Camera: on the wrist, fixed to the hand. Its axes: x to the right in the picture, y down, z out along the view.
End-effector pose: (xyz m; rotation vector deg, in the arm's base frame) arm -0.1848 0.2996 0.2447 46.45 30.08 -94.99
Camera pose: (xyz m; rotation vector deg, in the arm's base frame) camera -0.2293 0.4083 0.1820 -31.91 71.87 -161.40
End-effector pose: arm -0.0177 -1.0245 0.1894 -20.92 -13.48 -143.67
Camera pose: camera -0.0671 -0.9805 0.0739 38.89 5.60 113.52
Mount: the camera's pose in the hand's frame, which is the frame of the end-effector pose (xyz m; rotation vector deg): -0.0201 -0.0742 -0.1087 -23.95 -26.88 -89.42
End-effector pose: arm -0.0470 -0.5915 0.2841 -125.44 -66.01 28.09
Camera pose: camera -0.0410 -0.6132 0.4153 -45.76 -163.67 0.66
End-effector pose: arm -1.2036 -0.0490 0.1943 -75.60 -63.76 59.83
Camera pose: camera -1.1041 -0.0887 0.2734 -7.59 -124.99 -6.78
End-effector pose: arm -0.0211 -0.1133 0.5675 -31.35 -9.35 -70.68
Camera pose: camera -0.1152 -0.1648 0.4886 -65.69 -48.74 -152.39
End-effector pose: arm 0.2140 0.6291 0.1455 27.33 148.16 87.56
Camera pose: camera 0.1907 0.4986 0.1330 -51.80 76.28 56.72
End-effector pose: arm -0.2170 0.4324 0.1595 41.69 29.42 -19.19
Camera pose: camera -0.3032 0.4589 0.0616 -18.03 33.51 -99.62
